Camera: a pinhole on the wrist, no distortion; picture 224 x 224 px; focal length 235.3 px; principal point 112.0 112.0 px. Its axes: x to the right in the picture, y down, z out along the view. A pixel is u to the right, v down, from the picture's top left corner.
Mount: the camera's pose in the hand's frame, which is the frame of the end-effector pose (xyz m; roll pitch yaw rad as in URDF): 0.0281 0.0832 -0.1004 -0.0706 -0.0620 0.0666
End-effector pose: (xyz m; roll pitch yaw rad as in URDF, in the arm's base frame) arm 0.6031 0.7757 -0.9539 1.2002 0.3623 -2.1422
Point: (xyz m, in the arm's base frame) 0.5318 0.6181 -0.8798
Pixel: outside the picture
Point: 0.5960 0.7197 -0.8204
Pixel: 85 201
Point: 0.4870 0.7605 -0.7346
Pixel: 102 183
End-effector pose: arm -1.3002 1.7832 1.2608 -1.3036 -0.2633 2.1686
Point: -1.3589 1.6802 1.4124
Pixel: outside the picture
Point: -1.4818 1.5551 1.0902
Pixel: 27 188
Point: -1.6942 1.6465 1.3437
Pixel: 173 79
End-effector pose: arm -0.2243 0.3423 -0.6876 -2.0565 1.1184 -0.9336
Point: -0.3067 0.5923 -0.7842
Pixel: 93 185
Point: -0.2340 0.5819 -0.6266
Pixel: outside the picture
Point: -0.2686 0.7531 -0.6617
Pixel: 21 151
